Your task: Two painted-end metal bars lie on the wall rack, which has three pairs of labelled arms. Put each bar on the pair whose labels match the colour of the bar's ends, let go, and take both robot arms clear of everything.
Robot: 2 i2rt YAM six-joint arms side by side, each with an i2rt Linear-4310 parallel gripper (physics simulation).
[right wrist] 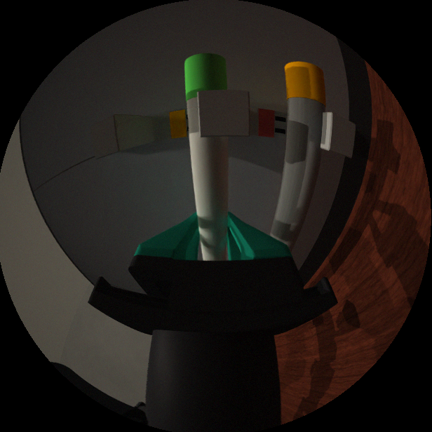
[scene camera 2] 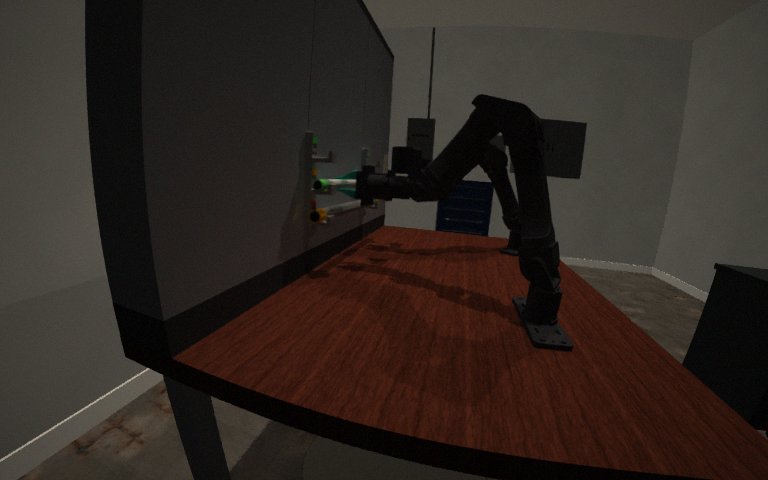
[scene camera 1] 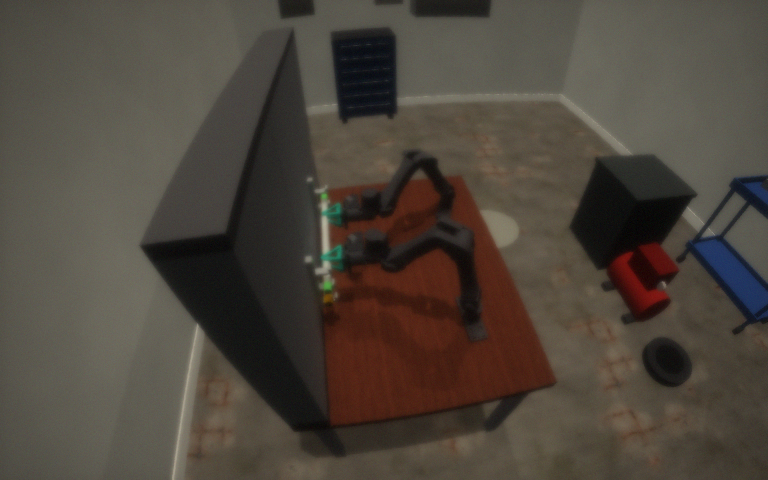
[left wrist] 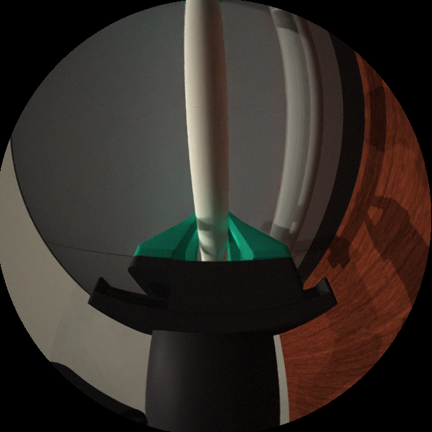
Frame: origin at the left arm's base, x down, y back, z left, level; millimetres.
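Seen in the pictures: left gripper, fingertip midpoint: (scene camera 1: 321, 260); right gripper, fingertip midpoint: (scene camera 1: 321, 216); left arm's base, origin of the base link: (scene camera 2: 538, 322) (scene camera 1: 471, 318); right arm's base, origin of the base link: (scene camera 2: 515, 250) (scene camera 1: 445, 206).
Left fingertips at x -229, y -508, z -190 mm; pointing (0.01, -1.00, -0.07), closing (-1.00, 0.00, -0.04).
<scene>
Offsets run from my left fingertips to a thing's top centre. "spot": to the spot under its first point. Level surfaces: height alone.
The wall rack {dx -123, dy +1, dz +98 mm} (scene camera 2: 309, 172) has three pairs of arms. Green labels {spot: dx -106, dy -14, dz +97 mm} (scene camera 2: 315, 139) mark the top pair, orange (right wrist: 178, 124) the middle and red (right wrist: 266, 123) the bottom. A pale bar with green ends {dx -13, dy +20, dz -109 mm} (scene camera 1: 325, 234) (scene camera 2: 321, 184) (left wrist: 206, 100) (right wrist: 210, 170) lies level at the middle pair, behind the upturned arm tip (right wrist: 224, 114). An orange-ended bar {dx +57, dy +13, dz -115 mm} (scene camera 1: 327, 298) (scene camera 2: 339, 209) (left wrist: 297, 100) (right wrist: 304, 82) lies on the bottom pair. My left gripper (scene camera 1: 327, 256) (left wrist: 212, 217) and right gripper (scene camera 1: 327, 212) (right wrist: 212, 225) are both shut on the green-ended bar. The far rack post is partly hidden in scene camera 2.
The dark wall panel (scene camera 1: 271, 169) (scene camera 2: 237, 141) stands behind the rack. The top arm pair {spot: dx -66, dy +35, dz +112 mm} (scene camera 2: 331, 156) sits above the held bar, with no bar seen on it. The wooden table {dx +229 mm} (scene camera 1: 396, 362) (scene camera 2: 396, 339) lies below. A blue cabinet (scene camera 1: 365, 73) stands beyond.
</scene>
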